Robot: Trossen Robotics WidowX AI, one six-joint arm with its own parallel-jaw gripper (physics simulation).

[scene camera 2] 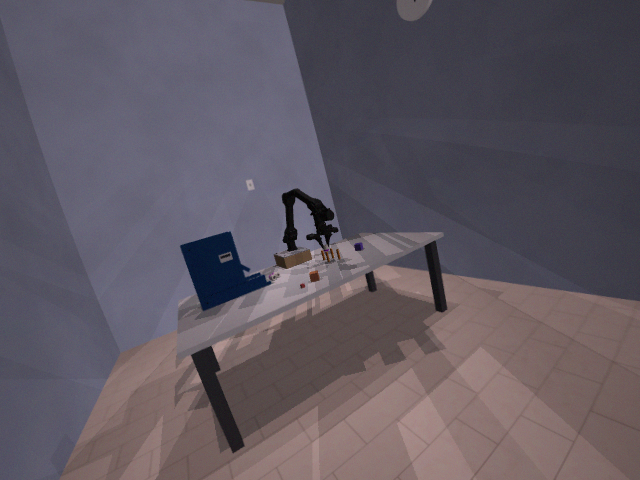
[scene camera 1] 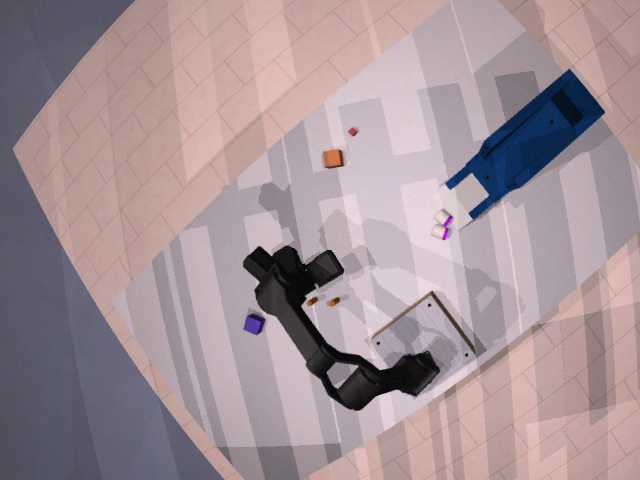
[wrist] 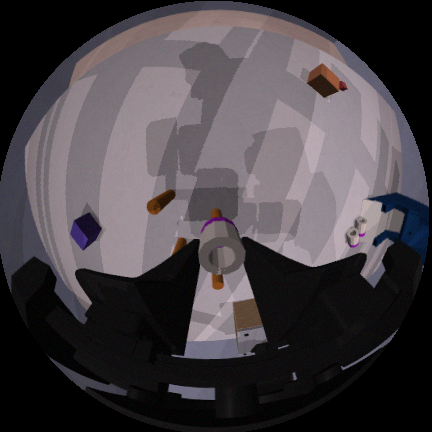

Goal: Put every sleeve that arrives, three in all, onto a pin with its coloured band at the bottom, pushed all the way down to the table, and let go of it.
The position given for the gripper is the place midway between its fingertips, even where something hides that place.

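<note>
The gripper (scene camera 1: 313, 278) is there for you in the wrist view too (wrist: 220, 243), and there's an orange cube (wrist: 321, 78) resting on the table.
</note>
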